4 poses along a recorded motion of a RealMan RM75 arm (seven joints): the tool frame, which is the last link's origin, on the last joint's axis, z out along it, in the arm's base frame.
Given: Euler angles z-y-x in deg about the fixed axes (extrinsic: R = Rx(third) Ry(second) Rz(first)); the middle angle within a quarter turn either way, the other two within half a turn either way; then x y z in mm.
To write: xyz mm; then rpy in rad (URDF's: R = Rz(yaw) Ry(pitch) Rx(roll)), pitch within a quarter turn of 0, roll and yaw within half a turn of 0. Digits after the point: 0 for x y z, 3 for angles.
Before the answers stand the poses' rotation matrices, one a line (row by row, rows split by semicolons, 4 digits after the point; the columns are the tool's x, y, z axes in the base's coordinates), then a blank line. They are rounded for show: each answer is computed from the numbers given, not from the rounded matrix.
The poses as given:
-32.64, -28.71, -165.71, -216, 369, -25
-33.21, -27.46, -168.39, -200, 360, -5
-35.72, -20.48, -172.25, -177, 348, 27
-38.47, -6.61, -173.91, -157, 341, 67
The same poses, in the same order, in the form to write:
0.7386 0.4731 -0.4804; 0.6225 -0.7521 0.2165; -0.2589 -0.4589 -0.8499
0.7424 0.4860 -0.4611; 0.6141 -0.7687 0.1786; -0.2677 -0.4158 -0.8692
0.7606 0.5469 -0.3499; 0.6168 -0.7769 0.1263; -0.2027 -0.3119 -0.9282
0.7777 0.6180 -0.1151; 0.6282 -0.7709 0.1054; -0.0236 -0.1543 -0.9877

-216, 369, -25, -2.646, 0.262, 0.700
-200, 360, -5, -2.695, 0.271, 0.691
-177, 348, 27, -2.817, 0.204, 0.681
-157, 341, 67, -2.987, 0.024, 0.679

